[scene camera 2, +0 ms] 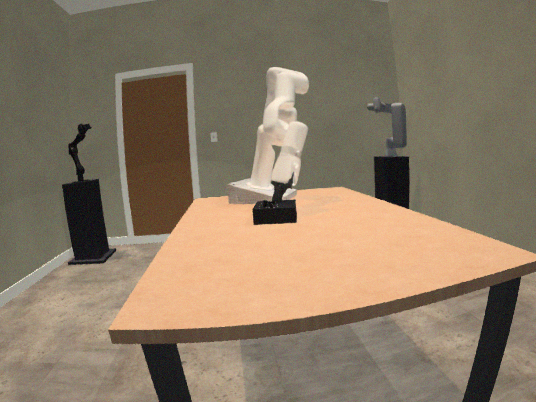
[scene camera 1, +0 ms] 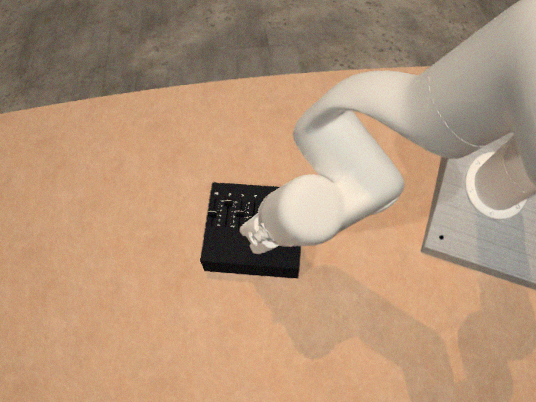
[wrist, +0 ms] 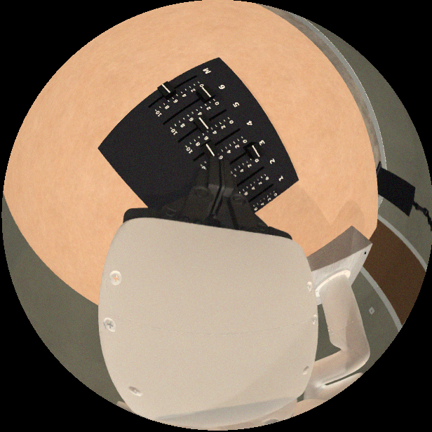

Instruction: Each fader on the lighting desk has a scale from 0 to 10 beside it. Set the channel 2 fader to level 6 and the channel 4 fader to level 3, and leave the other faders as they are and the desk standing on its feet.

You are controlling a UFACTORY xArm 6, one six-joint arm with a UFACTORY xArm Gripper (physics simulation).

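Where they show: gripper, between the fingertips: (scene camera 2: pixel 275 202); arm's base, origin of its link: (scene camera 2: pixel 259 187) (scene camera 1: pixel 496 186).
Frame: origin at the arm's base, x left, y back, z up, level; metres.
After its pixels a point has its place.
Note:
The black lighting desk (scene camera 1: pixel 225 245) {z -0.011, x 0.029, y -0.497 m} (scene camera 2: pixel 275 215) {z -0.035, x -0.019, y -0.524 m} (wrist: pixel 140 150) lies flat on the table. My gripper (scene camera 2: pixel 276 200) {z -0.007, x 0.002, y -0.431 m} (wrist: pixel 214 170) is shut and empty, its tips low over the desk beside the channel 4 fader (wrist: pixel 210 149); whether they touch it I cannot tell. That fader sits at roughly level 6 to 7. The channel 3 fader (wrist: pixel 254 150) is near 0, the channel 5 fader (wrist: pixel 202 124) around the middle, the channel 6 fader (wrist: pixel 205 92) near 0 and the M fader (wrist: pixel 166 90) around 6. The channel 2 and channel 1 knobs are hidden behind the gripper.
The table (scene camera 1: pixel 100 250) {z -0.066, x -0.016, y -0.730 m} (scene camera 2: pixel 325 260) {z -0.066, x 0.021, y -0.907 m} carries the desk and the grey base block (scene camera 1: pixel 445 215) {z -0.021, x 0.031, y -0.110 m} (scene camera 2: pixel 240 194) {z -0.018, x -0.099, y -0.063 m} (wrist: pixel 340 247) of the arm. In scene camera 1 the arm covers the desk's right part. Black pedestals (scene camera 2: pixel 85 220) (scene camera 2: pixel 391 180) with other arms stand beyond the table.

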